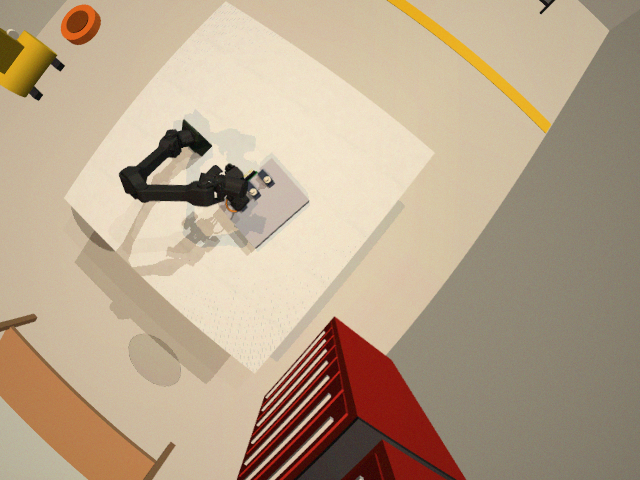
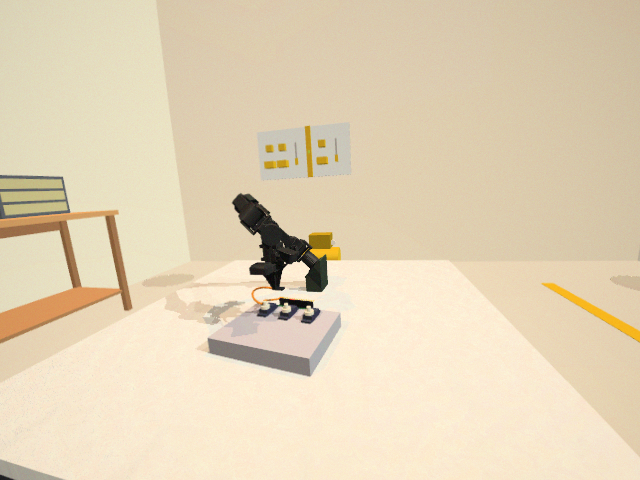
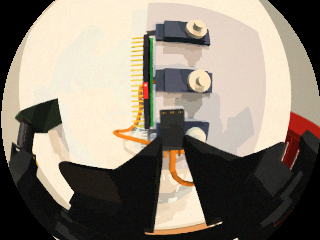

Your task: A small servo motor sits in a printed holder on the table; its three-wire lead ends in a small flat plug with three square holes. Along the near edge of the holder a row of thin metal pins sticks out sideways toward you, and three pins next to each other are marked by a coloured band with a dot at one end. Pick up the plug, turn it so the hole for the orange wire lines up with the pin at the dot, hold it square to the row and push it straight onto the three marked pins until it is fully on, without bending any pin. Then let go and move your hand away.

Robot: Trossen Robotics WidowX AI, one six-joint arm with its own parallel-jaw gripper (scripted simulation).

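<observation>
A grey holder is visible in the scene. So is the gripper, which image 3 shows too.
</observation>
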